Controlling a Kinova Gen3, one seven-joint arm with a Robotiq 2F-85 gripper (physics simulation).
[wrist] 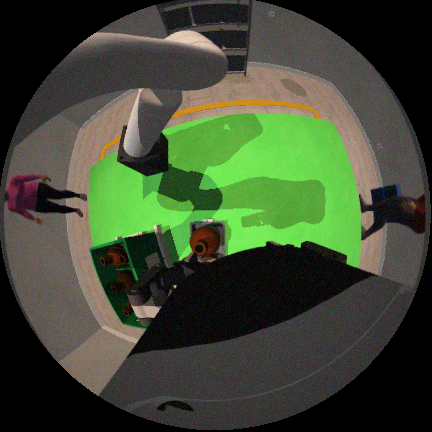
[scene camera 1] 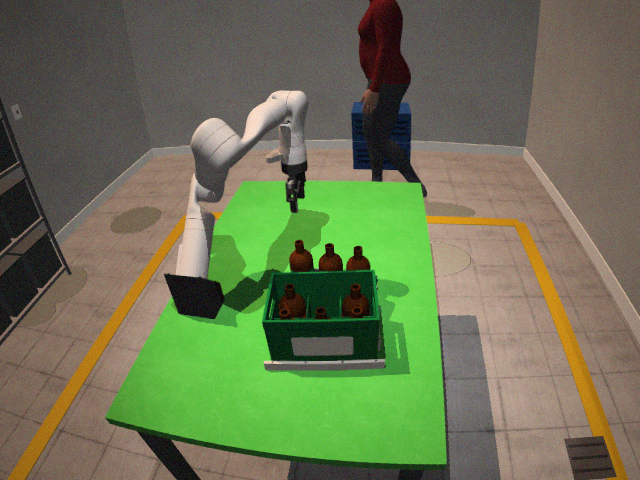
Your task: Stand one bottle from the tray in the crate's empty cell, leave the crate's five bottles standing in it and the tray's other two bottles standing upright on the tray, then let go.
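Places are measured from the arm's base along level axes (x right, y ahead, z up), in metres.
Where they show: gripper, fingertip midpoint: (scene camera 1: 298, 205); arm's base, link origin: (wrist: 137, 143) (scene camera 1: 192, 278).
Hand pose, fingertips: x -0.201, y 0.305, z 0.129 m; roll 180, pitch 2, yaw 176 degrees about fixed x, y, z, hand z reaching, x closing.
Each offset is from my fingertips to the top centre of the thing. "*": to the spot under its first point.
The green crate @(dy +0.098, dx +0.311, dz -0.076 m) (scene camera 1: 276, 343) (wrist: 139, 248) stands on the table. Five brown bottles stand in it: two in the far row @(* dy +0.016, dx +0.293, dz -0.132 m) (scene camera 1: 292, 305) (scene camera 1: 355, 304), three in the near row @(* dy +0.013, dx +0.368, dz -0.089 m) (scene camera 1: 284, 313) (scene camera 1: 321, 313) (scene camera 1: 356, 312). The empty cell is the middle of the far row. Three brown bottles @(dy +0.003, dx +0.061, dz -0.092 m) (scene camera 1: 300, 259) @(dy +0.096, dx +0.078, dz -0.092 m) (scene camera 1: 330, 260) @(dy +0.180, dx +0.090, dz -0.092 m) (scene camera 1: 358, 262) stand upright in a row behind the crate. The wrist view shows one bottle @(* dy -0.001, dx +0.049, dz -0.127 m) (wrist: 206, 241) on the grey tray @(* dy +0.019, dx +0.016, dz -0.226 m) (wrist: 223, 239); the gripper hides much of the others. My gripper (scene camera 1: 297, 203) is open and empty, above the table beyond the tray bottles.
A pale strip (scene camera 1: 324, 365) (wrist: 162, 244) lies along the crate's foot, and another along its right side. The arm's black base (scene camera 1: 195, 296) (wrist: 145, 157) is left of the crate. A person in red (scene camera 1: 382, 51) walks past the table's far end near blue crates (scene camera 1: 403, 116).
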